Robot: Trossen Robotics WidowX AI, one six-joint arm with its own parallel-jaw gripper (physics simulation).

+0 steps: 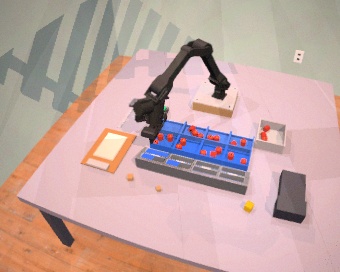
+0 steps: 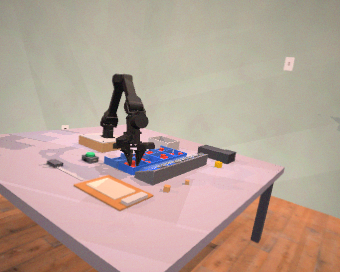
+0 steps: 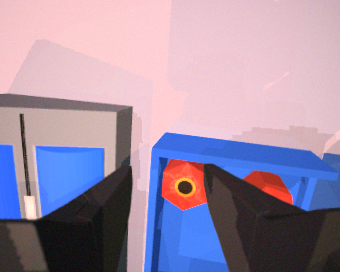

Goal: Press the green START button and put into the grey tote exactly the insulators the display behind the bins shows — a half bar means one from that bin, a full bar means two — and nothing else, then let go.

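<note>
My gripper is partly open, with nothing between its fingers. It points down over the leftmost front compartment of the blue bins. A red insulator with a dark hole lies by the right finger's tip, partly left of it; another insulator is partly hidden behind that finger. The grey display shows a full blue bar at far left, a half bar second, and no blue in the other two windows. Two red insulators lie in the grey tote. The green START button is behind the arm.
A black box and a yellow cube are at the right. Two small orange cubes lie before the display. An orange-edged board lies left. The arm's base block stands behind.
</note>
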